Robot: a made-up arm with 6 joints.
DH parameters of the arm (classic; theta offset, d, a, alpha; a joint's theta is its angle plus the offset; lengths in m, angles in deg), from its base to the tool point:
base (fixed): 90 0.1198 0 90
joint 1: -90 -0.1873 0.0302 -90
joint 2: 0 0.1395 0.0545 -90
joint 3: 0 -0.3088 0.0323 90
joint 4: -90 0.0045 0.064 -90
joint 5: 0 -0.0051 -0.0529 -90
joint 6: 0 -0.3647 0.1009 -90
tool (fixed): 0 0.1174 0 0
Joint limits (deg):
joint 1: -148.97..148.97
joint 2: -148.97..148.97
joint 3: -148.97..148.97
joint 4: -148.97..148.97
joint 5: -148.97..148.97
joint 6: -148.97..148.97
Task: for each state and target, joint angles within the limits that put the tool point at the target. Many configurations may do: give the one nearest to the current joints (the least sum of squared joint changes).
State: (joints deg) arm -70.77 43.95 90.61 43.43 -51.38 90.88
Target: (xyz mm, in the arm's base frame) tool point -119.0 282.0 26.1
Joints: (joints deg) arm -21.36 28.75 77.47 25.32 -75.81 102.96
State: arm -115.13 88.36 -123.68 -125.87 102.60 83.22
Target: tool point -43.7 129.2 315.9
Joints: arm -145.10 71.32 -103.41 -108.51 79.41 97.31
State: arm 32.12 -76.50 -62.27 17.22 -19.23 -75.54
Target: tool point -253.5 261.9 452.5
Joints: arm 26.68 -61.21 -53.49 17.16 -44.72 -83.24
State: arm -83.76 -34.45 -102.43 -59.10 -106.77 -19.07
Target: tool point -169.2 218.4 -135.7
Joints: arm -69.34 -23.69 -114.59 -54.95 -89.99 -22.42
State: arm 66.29 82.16 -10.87 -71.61 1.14 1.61
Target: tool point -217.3 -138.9 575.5
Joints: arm 123.98 86.72 -15.93 -58.40 -32.70 22.52
